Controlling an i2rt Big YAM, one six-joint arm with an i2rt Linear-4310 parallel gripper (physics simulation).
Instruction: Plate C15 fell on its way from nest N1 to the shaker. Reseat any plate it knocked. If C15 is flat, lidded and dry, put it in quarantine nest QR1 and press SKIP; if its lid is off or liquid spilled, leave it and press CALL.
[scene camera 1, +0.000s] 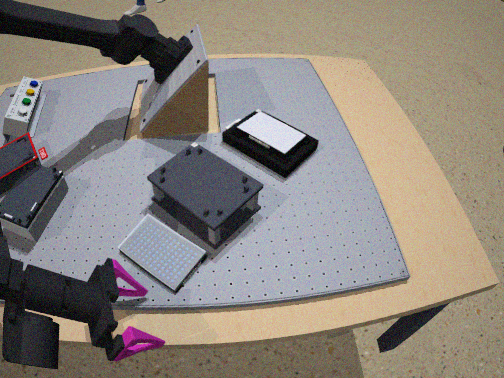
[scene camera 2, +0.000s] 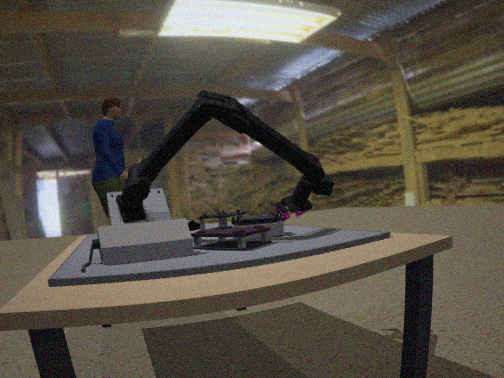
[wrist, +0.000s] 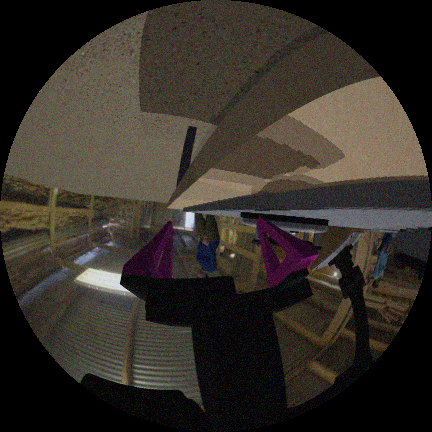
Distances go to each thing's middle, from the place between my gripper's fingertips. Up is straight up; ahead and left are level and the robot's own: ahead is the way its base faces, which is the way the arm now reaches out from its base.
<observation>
The flat grey plate (scene camera 1: 162, 252) lies 12 cm behind my hand and 3 cm to the left of it. Round my hand: shaker (scene camera 1: 38, 191) (28 cm behind, 23 cm to the right, 1 cm above).
</observation>
